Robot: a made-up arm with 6 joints.
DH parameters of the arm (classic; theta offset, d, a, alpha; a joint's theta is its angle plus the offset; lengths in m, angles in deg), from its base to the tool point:
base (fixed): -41.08 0 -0.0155 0
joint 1: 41.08 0.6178 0.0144 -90
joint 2: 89.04 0 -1.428 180
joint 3: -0.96 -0.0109 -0.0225 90
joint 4: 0 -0.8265 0.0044 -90
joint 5: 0 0.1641 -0.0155 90
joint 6: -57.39 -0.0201 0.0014 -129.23
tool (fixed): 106.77 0.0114 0 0
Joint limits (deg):
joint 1: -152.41..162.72
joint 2: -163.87..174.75
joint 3: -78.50..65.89
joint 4: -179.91..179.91
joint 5: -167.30..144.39
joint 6: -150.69..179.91
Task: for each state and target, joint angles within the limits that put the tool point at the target. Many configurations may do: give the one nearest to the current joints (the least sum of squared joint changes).
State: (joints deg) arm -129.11 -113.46 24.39 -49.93 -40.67 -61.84
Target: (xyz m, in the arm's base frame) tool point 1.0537 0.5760 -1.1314
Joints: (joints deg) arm -152.41 -160.51 55.82 -76.89 -44.44 -61.81
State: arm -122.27 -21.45 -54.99 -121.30 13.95 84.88
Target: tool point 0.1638 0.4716 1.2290
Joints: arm -102.44 -69.97 -50.88 -117.46 16.15 85.28
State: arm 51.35 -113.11 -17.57 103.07 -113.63 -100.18
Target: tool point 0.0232 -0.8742 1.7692
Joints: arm 91.74 -71.14 -26.26 95.81 -112.85 -100.58
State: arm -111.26 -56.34 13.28 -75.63 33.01 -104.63
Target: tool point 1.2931 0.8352 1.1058
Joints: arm -149.17 -103.03 7.15 -79.42 33.64 -104.63
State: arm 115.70 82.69 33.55 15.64 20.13 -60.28
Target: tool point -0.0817 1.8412 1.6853
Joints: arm 96.52 43.21 38.66 15.69 20.64 -60.27
